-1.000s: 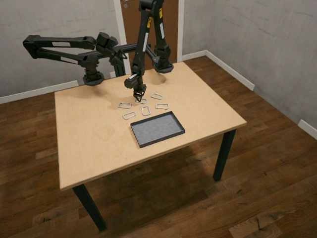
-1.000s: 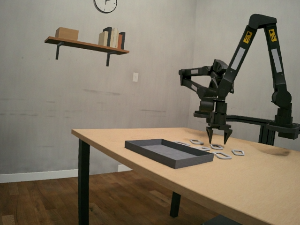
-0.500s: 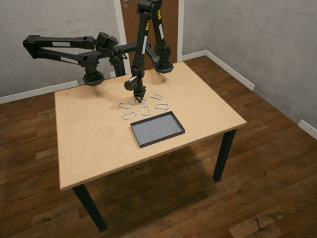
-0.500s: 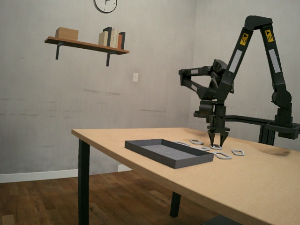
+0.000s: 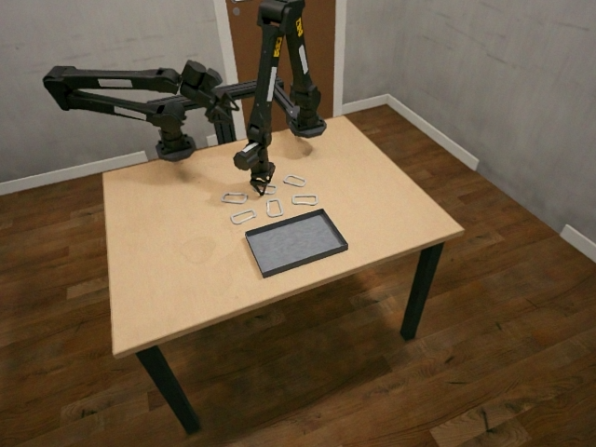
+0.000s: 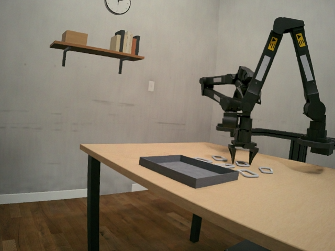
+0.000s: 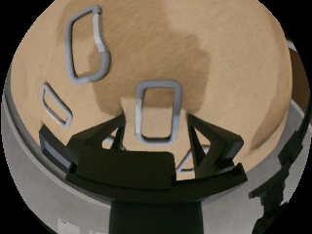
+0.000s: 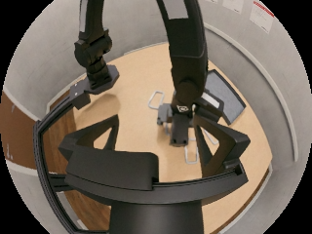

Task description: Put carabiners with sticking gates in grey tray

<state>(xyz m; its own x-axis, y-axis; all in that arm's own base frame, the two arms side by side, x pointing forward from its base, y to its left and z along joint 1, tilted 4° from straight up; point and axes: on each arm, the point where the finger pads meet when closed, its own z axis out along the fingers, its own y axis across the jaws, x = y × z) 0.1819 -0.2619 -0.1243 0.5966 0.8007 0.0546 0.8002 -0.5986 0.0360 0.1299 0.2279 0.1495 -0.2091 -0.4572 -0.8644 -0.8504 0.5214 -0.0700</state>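
My left hand is 330 mm short of the grey tray and 40 mm to the right of it.
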